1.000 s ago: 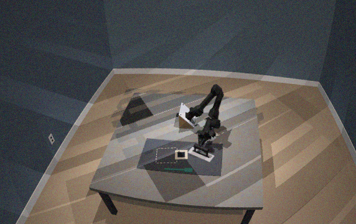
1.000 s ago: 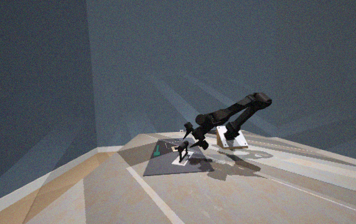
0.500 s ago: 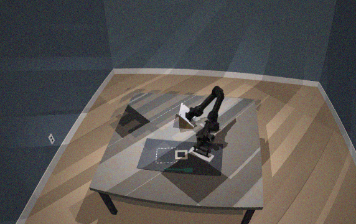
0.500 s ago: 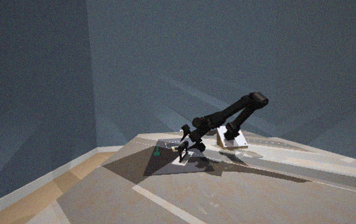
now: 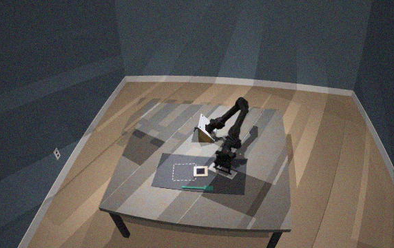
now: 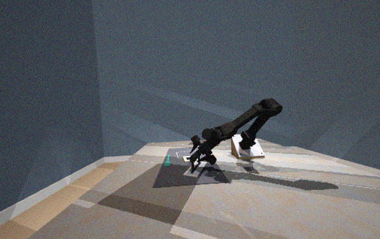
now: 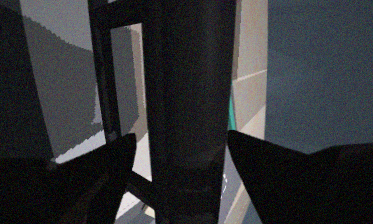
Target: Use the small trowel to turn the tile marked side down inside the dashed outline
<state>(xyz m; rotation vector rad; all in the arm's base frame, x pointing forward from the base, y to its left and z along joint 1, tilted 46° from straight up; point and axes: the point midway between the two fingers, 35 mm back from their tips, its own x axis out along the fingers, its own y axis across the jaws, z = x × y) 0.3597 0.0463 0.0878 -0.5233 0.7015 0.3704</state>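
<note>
Right now the tile is 13 cm to the right of my gripper tip and 5 cm below it. Also, from my gripper tip: dark mat: 1 cm ahead, 13 cm to the right, 7 cm below; teal bar: 15 cm ahead, 12 cm to the right, 5 cm below.
</note>
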